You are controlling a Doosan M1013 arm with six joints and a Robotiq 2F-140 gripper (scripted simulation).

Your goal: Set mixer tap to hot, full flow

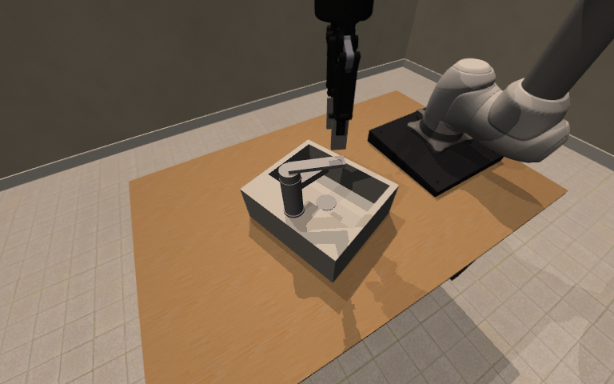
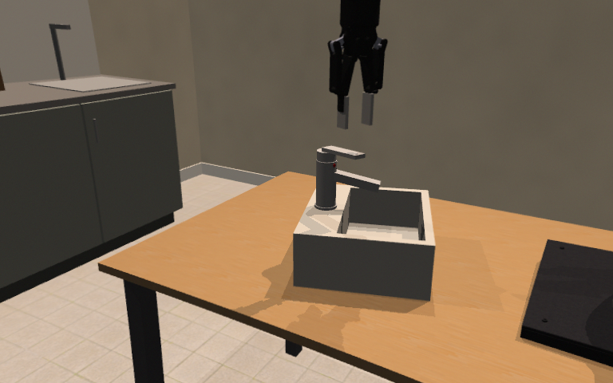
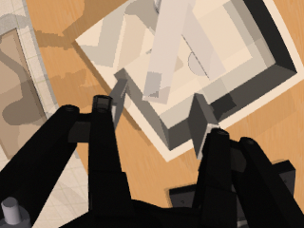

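My gripper is now 30 mm short of the flat lever, 10 mm to the left of it and 100 mm above it. From my hand the other things lie so: grey mixer tap (60 mm ahead, 30 mm to the right, 140 mm below); then square sink basin (20 mm behind, 80 mm to the right, 330 mm below).
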